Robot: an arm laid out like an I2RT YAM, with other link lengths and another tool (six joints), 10 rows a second.
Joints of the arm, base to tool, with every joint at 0 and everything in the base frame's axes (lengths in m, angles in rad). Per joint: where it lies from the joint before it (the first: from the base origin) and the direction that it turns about. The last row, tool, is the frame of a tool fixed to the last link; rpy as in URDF.
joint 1: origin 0 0 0.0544 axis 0 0 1
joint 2: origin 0.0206 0.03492 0.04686 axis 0 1 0
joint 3: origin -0.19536 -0.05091 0 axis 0 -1 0
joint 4: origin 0.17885 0.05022 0.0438 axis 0 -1 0
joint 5: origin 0.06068 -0.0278 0.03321 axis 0 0 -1
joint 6: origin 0.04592 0 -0.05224 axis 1 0 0
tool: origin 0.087 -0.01 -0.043 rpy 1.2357 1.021 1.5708
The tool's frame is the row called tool.
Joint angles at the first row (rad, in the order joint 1, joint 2, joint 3, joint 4, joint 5, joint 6):
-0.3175, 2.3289, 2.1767, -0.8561, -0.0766, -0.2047
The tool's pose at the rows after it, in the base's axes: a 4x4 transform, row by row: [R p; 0 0 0 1], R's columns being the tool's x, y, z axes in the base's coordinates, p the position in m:
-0.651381, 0.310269, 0.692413, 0.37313; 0.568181, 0.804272, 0.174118, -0.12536; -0.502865, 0.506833, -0.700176, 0.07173; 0, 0, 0, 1
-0.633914, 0.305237, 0.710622, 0.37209; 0.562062, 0.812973, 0.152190, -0.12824; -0.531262, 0.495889, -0.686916, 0.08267; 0, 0, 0, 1
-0.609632, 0.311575, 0.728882, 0.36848; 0.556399, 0.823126, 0.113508, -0.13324; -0.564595, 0.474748, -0.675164, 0.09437; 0, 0, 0, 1
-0.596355, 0.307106, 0.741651, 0.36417; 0.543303, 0.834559, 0.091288, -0.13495; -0.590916, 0.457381, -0.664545, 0.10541; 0, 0, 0, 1
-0.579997, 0.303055, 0.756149, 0.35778; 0.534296, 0.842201, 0.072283, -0.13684; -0.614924, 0.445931, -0.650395, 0.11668; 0, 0, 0, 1
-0.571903, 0.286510, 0.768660, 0.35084; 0.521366, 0.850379, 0.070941, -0.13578; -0.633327, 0.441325, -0.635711, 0.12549; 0, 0, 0, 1
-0.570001, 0.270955, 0.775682, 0.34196; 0.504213, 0.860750, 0.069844, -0.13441; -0.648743, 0.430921, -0.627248, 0.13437; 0, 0, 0, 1
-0.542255, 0.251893, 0.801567, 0.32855; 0.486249, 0.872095, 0.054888, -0.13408; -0.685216, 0.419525, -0.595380, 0.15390; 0, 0, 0, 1
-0.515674, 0.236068, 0.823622, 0.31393; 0.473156, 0.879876, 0.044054, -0.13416; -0.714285, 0.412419, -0.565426, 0.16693; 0, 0, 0, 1
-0.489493, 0.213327, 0.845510, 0.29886; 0.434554, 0.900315, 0.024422, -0.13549; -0.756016, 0.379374, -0.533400, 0.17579; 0, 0, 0, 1
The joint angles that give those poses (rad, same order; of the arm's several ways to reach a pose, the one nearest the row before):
-0.3197, 2.3026, 2.1695, -0.8468, -0.0785, -0.2075
-0.3221, 2.2666, 2.1572, -0.8406, -0.0634, -0.2101
-0.3266, 2.2187, 2.1277, -0.8266, -0.0331, -0.2118
-0.3269, 2.1688, 2.0949, -0.8176, -0.0142, -0.2208
-0.3323, 2.1085, 2.0487, -0.8049, -0.0032, -0.2285
-0.3359, 2.0423, 1.9854, -0.7843, -0.0074, -0.2412
-0.3390, 1.9751, 1.9270, -0.7763, -0.0092, -0.2597
-0.3493, 1.8665, 1.8601, -0.7694, -0.0099, -0.2750
-0.3662, 1.7598, 1.7740, -0.7480, -0.0194, -0.2897
-0.3815, 1.6398, 1.6496, -0.6896, -0.0178, -0.3269

